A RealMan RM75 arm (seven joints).
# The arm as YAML. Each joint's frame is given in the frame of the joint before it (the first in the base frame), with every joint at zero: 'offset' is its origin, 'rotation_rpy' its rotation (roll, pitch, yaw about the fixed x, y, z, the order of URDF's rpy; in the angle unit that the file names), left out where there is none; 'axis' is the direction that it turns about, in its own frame. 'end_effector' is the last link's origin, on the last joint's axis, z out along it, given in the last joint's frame.
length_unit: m
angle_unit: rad
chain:
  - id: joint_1
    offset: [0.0, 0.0, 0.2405]
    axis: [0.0, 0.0, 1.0]
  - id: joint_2
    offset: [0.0, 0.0, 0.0]
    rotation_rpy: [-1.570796, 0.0, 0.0]
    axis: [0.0, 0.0, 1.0]
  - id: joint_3
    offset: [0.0, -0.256, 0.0]
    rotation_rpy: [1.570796, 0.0, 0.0]
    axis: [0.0, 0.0, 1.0]
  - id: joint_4
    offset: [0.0, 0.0, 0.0]
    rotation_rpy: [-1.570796, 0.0, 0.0]
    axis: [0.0, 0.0, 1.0]
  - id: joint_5
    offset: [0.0, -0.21, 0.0]
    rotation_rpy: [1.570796, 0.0, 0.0]
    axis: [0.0, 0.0, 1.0]
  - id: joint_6
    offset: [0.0, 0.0, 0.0]
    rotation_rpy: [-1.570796, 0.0, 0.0]
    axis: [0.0, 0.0, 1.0]
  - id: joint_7
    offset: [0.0, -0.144, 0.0]
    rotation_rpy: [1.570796, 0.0, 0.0]
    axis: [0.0, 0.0, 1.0]
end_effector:
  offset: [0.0, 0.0, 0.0]
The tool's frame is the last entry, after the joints.
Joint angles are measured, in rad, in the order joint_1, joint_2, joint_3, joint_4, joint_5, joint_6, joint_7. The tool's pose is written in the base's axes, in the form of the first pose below.
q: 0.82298, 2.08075, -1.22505, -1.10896, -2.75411, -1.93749, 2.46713
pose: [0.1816 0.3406 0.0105 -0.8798 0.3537 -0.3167 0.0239]
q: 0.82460, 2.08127, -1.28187, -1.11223, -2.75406, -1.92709, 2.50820
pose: [0.1794 0.3397 0.0053 -0.8741 0.3507 -0.3345 0.0321]
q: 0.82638, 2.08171, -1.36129, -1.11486, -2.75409, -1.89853, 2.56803
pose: [0.1769 0.3397 -0.0027 -0.8672 0.3459 -0.3548 0.0497]
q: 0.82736, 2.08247, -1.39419, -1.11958, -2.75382, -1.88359, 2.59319
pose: [0.1750 0.3402 -0.0062 -0.8656 0.3422 -0.3609 0.0592]
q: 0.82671, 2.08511, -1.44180, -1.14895, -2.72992, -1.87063, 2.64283
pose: [0.1663 0.3393 -0.0120 -0.8677 0.3376 -0.3580 0.0698]
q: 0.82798, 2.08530, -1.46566, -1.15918, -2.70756, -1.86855, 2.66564
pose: [0.1616 0.3376 -0.0155 -0.8696 0.3358 -0.3556 0.0685]
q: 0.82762, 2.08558, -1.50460, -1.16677, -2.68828, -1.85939, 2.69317
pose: [0.1581 0.3352 -0.0208 -0.8702 0.3316 -0.3579 0.0693]
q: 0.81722, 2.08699, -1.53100, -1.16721, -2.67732, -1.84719, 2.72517
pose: [0.1598 0.3321 -0.0253 -0.8665 0.3396 -0.3589 0.0712]
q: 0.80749, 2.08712, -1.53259, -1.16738, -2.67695, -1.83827, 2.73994
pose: [0.1626 0.3316 -0.0260 -0.8637 0.3486 -0.3562 0.0748]
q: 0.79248, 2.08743, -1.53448, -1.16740, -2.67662, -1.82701, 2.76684
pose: [0.1671 0.3303 -0.0269 -0.8580 0.3648 -0.3525 0.0802]
